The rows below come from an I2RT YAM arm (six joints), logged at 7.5 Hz.
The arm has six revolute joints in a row. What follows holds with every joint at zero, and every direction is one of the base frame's. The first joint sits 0.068 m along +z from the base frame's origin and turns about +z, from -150 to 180 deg. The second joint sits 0.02 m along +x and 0.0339 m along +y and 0.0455 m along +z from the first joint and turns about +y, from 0 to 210 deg. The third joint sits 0.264 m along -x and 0.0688 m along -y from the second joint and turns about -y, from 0 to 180 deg. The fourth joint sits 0.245 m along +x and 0.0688 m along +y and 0.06 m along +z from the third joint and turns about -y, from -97 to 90 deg. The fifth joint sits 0.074 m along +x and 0.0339 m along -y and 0.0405 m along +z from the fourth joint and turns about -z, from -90 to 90 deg. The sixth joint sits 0.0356 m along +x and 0.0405 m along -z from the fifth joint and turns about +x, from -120 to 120 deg. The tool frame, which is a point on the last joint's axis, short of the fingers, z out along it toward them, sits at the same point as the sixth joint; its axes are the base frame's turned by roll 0, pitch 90 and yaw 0 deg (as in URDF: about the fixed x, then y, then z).
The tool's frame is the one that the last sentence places.
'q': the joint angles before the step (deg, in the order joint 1, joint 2, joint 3, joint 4, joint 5, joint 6). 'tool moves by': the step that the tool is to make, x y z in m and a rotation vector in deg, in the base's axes. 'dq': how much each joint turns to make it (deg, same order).
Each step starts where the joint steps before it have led.
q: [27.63, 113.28, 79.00, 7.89, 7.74, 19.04]
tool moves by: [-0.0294, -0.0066, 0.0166, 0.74, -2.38, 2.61]
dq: [0.93, -7.29, -7.08, 2.37, -1.32, -1.14]
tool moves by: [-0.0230, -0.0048, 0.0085, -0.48, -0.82, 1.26]
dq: [0.96, -5.27, -4.82, 0.13, 0.05, -0.88]
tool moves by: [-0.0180, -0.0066, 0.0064, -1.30, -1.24, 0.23]
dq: [0.55, -4.42, -3.87, 0.06, 0.97, -1.49]
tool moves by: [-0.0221, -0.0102, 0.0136, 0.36, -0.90, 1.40]
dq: [0.26, -6.18, -3.73, -1.41, -1.01, -0.57]
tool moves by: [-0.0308, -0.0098, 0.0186, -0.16, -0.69, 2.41]
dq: [1.11, -8.10, -3.38, -4.11, -1.03, -0.93]
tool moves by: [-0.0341, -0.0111, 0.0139, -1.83, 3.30, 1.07]
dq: [1.66, -8.09, -1.57, -10.33, 0.46, 0.43]
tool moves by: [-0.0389, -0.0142, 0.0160, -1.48, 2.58, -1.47]
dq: [2.57, -8.89, -0.76, -11.36, 3.51, 2.02]
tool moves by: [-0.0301, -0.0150, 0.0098, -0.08, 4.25, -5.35]
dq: [2.19, -6.16, 0.82, -11.71, 5.26, 6.08]
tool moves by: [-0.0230, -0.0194, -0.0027, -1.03, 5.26, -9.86]
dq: [0.90, -4.36, 0.02, -11.93, 7.20, 8.81]
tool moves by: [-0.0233, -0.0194, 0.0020, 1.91, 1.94, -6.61]
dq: [0.51, -5.38, -0.35, -8.30, 3.49, 7.39]
